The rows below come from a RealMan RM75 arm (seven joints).
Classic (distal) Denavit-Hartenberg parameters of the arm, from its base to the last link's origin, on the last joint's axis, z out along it. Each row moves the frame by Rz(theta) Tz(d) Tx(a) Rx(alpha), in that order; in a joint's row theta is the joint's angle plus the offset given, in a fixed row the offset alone. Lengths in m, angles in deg.
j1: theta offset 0; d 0.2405; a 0; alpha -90
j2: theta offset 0; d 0; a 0; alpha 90
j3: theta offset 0; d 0.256; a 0; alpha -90
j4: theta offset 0; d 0; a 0; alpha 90
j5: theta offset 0; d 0.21; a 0; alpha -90
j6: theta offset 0; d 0; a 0; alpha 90
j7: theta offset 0; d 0.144; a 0; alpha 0
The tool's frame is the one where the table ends.
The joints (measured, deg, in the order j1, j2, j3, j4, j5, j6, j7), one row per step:
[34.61 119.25 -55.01 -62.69 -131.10 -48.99 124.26]
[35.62 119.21 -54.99 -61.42 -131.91 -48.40 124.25]
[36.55 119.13 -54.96 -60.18 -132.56 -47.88 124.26]
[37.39 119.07 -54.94 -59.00 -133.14 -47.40 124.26]
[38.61 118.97 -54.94 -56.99 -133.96 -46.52 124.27]
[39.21 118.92 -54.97 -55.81 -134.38 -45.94 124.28]
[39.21 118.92 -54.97 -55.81 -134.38 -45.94 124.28]
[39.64 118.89 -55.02 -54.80 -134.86 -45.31 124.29]
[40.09 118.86 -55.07 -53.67 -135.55 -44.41 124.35]
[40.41 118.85 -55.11 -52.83 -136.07 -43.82 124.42]
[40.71 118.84 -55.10 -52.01 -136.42 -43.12 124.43]
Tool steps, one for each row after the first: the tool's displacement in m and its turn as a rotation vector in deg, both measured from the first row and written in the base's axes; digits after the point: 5 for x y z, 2 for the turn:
[-0.00126 0.00346 -0.00331 -0.31 -0.58 -0.09]
[-0.00227 0.00656 -0.00630 -0.62 -1.03 -0.20]
[-0.00308 0.00923 -0.00934 -0.95 -1.44 -0.33]
[-0.00328 0.01295 -0.01455 -1.46 -2.00 -0.69]
[-0.00269 0.01469 -0.01765 -1.72 -2.30 -0.98]
[-0.00269 0.01469 -0.01765 -1.72 -2.30 -0.98]
[-0.00139 0.01595 -0.02023 -1.85 -2.70 -1.32]
[0.00059 0.01743 -0.02272 -1.83 -3.30 -1.76]
[0.00212 0.01827 -0.02483 -1.90 -3.71 -2.11]
[0.00355 0.01926 -0.02650 -1.80 -4.01 -2.43]

